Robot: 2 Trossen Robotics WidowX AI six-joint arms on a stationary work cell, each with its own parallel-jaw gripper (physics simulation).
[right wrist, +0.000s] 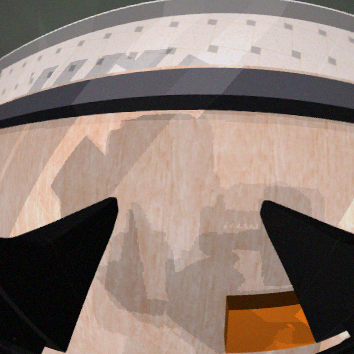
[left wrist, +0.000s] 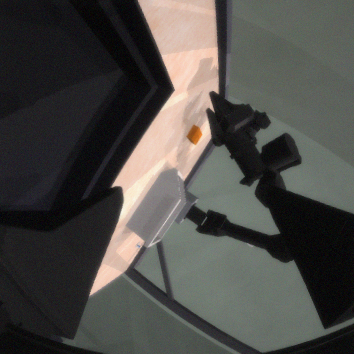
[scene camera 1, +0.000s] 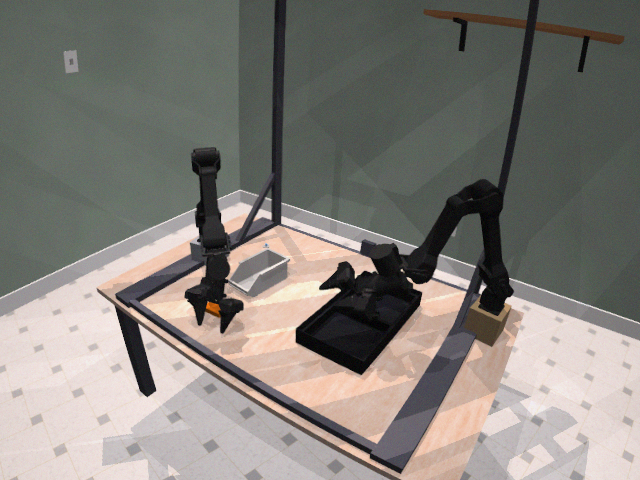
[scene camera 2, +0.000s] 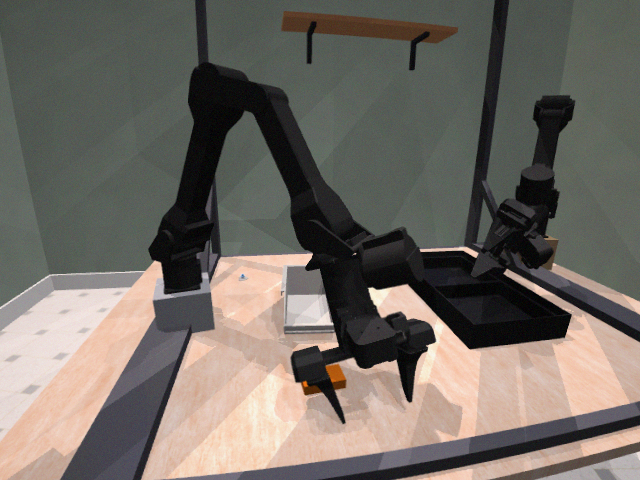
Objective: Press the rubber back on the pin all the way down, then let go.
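Seen in the pictures: left gripper, between the fingertips: (left wrist: 196, 193) (scene camera 1: 327, 297) (scene camera 2: 478, 264); right gripper, between the fingertips: (right wrist: 191, 206) (left wrist: 208, 100) (scene camera 1: 210, 329) (scene camera 2: 377, 412); left arm's base, origin of its link: (scene camera 1: 491, 306); right arm's base, origin of its link: (left wrist: 188, 210) (scene camera 2: 182, 285).
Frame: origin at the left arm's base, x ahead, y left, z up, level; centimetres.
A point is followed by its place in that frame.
A tiny blue thing on a pale base (scene camera 1: 266, 245) @(x 83.7, y 10.2, z -8.8 cm) (scene camera 2: 242, 276) @(x 84.1, y 10.3, z -8.6 cm) (left wrist: 138, 245) @(x 83.9, y 10.1, z -8.6 cm) lies on the table beyond the grey bin. It may be the pin with its rubber back; it is too small to tell how they sit. It does not show in the right wrist view. My right gripper (scene camera 1: 211, 328) @(x 58.2, y 55.4, z -8.4 cm) (scene camera 2: 376, 411) @(x 58.2, y 55.4, z -8.4 cm) (left wrist: 208, 100) @(x 58.2, y 55.4, z -8.4 cm) (right wrist: 191, 206) @(x 58.2, y 55.4, z -8.4 cm) is open and empty, fingers down above the table near the front edge, far from the blue thing. My left gripper (scene camera 1: 347, 302) (left wrist: 196, 193) @(x 35.1, y 33.1, z 3.7 cm) is open and empty over the black tray, also apart from it.
An orange block (scene camera 1: 212, 308) @(x 65.0, y 49.4, z -7.8 cm) (scene camera 2: 337, 378) @(x 62.9, y 49.4, z -7.8 cm) (left wrist: 194, 135) @(x 63.1, y 47.6, z -7.8 cm) (right wrist: 265, 327) @(x 64.4, y 48.7, z -7.8 cm) lies on the table beside and below the right gripper. A grey open bin (scene camera 1: 279, 272) @(x 62.8, y 23.6, z -5.4 cm) (scene camera 2: 309, 329) @(x 67.0, y 37.5, z -7.1 cm) stands between the block and the blue thing. A divided black tray (scene camera 1: 330, 354) @(x 27.3, y 39.9, z -7.3 cm) (scene camera 2: 516, 334) @(x 29.4, y 40.1, z -7.3 cm) stands under the left gripper. Dark rails edge the table.
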